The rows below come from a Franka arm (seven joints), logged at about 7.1 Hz.
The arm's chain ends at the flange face. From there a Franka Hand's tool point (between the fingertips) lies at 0.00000 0.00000 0.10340 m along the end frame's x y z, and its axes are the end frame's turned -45 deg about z.
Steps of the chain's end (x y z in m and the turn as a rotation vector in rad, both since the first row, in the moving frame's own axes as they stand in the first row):
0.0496 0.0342 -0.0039 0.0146 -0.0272 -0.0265
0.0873 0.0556 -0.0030 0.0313 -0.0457 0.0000
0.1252 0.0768 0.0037 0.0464 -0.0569 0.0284
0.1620 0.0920 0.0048 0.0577 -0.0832 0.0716
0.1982 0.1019 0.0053 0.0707 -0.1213 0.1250
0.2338 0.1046 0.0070 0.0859 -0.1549 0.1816
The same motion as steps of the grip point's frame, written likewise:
0.0099 0.0562 -0.0039 0.0296 -0.0089 -0.0265
0.0214 0.0954 -0.0032 0.0544 -0.0102 0.0000
0.0336 0.1353 0.0034 0.0730 -0.0074 0.0284
0.0480 0.1693 0.0043 0.0996 -0.0180 0.0716
0.0653 0.1980 0.0043 0.1358 -0.0358 0.1250
0.0880 0.2214 0.0054 0.1703 -0.0488 0.1816

